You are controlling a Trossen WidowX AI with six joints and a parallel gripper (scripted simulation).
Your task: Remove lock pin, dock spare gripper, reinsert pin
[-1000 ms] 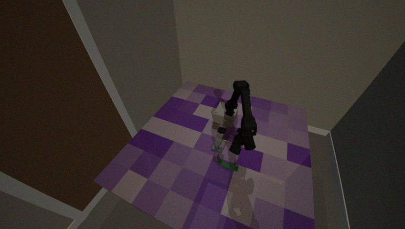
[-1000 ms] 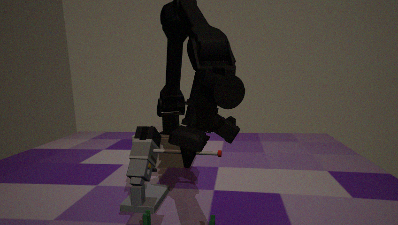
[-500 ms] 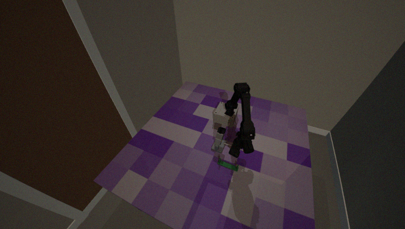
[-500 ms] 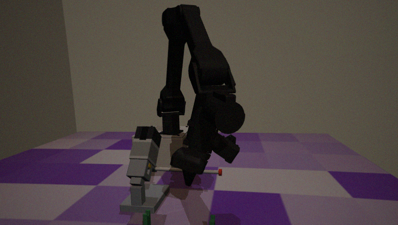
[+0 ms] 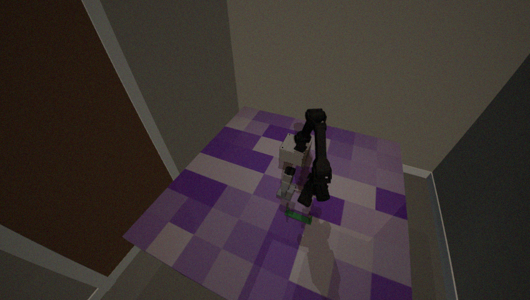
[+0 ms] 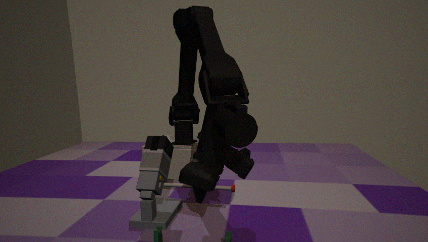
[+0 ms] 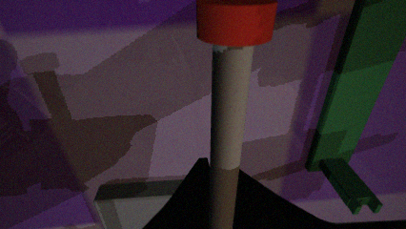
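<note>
Right now my gripper tip is 100 mm to the left of the grey mount. Round my gripper tip: green rack: 100 mm ahead, 30 mm to the left, 30 mm below; then spare gripper: 20 mm behind, 110 mm to the right, 70 mm above.
</note>
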